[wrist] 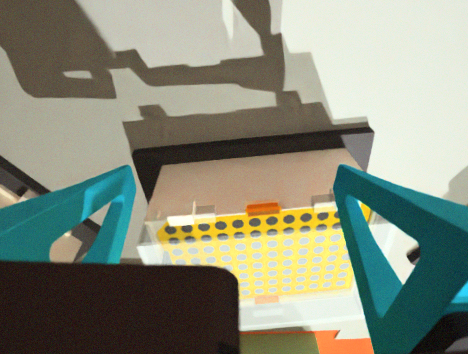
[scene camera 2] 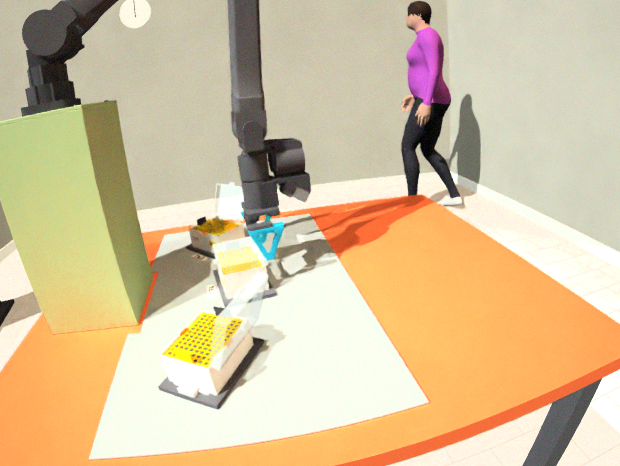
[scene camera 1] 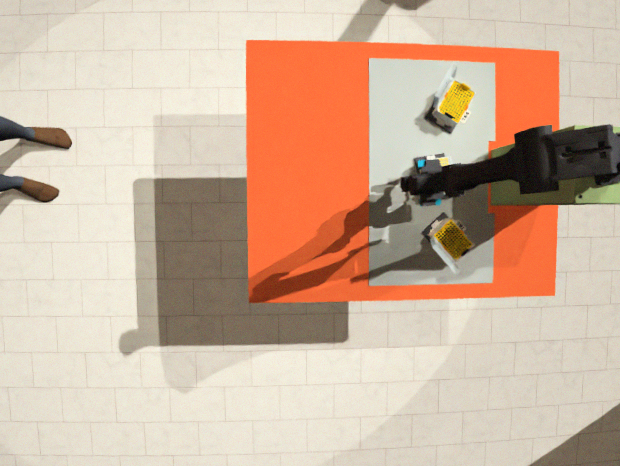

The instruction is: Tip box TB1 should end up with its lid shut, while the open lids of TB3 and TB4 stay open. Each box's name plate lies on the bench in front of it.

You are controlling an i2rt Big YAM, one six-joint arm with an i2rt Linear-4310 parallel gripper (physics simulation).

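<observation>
The middle box TB1 has its clear lid lying over the yellow rack; whether it is fully seated I cannot tell. Its name plate lies on the robot's side. My gripper is open and empty, pointing down at the box's far side, one teal finger towards each side. The arm hides much of TB1 from above. TB4 stands nearest scene camera 2, its lid open. TB3 stands beyond TB1, its lid open.
The boxes stand on a grey mat on the orange bench. A green pedestal carries the arm on the robot's side. A person stands beyond the bench.
</observation>
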